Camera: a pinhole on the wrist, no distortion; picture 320 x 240 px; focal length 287.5 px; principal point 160.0 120.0 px. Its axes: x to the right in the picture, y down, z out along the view. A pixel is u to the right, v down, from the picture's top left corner.
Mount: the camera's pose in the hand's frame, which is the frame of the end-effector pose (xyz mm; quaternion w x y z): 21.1 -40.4 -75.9 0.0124 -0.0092 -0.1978 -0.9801
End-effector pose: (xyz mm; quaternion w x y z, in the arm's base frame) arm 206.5 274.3 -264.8 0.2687 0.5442 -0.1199 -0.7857
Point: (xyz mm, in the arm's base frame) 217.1 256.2 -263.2
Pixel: 211.8 25.1
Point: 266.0 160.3 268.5
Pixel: outside the picture
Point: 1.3 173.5 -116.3
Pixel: 187.0 122.4
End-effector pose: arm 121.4 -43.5 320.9 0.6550 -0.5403 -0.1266 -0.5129
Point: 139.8 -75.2 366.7
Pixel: 33.0 119.9
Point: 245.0 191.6 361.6
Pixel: 217.4 157.4
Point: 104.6 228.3 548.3
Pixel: outside the picture
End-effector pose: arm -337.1 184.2 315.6 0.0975 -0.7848 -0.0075 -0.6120
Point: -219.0 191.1 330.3
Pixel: 132.0 164.8
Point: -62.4 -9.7 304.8
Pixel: 118.3 27.9
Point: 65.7 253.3 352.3
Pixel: 96.0 228.1
